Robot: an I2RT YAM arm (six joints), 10 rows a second.
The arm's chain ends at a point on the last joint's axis. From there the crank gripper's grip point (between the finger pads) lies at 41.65 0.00 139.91 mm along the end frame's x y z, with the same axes.
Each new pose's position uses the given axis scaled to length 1; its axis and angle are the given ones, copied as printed.
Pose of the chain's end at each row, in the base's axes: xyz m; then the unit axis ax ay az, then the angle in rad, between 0 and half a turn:
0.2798 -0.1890 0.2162 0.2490 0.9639 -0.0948 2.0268
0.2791 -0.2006 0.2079 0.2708 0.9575 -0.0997 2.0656
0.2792 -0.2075 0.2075 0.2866 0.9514 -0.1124 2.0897
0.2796 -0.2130 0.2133 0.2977 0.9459 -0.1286 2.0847
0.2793 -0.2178 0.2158 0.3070 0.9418 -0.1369 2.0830
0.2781 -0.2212 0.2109 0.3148 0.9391 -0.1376 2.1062
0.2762 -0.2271 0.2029 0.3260 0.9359 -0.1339 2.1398
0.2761 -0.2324 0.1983 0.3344 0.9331 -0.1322 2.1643
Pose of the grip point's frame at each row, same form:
0.3815 -0.2278 0.1189 0.2490 0.9639 -0.0948 2.0268
0.3761 -0.2414 0.1068 0.2708 0.9575 -0.0997 2.0656
0.3725 -0.2518 0.1043 0.2866 0.9514 -0.1124 2.0897
0.3719 -0.2618 0.1113 0.2977 0.9459 -0.1286 2.0847
0.3708 -0.2691 0.1143 0.3070 0.9418 -0.1369 2.0830
0.3669 -0.2727 0.1072 0.3148 0.9391 -0.1376 2.1062
0.3615 -0.2776 0.0957 0.3260 0.9359 -0.1339 2.1398
0.3586 -0.2824 0.0888 0.3344 0.9331 -0.1322 2.1643

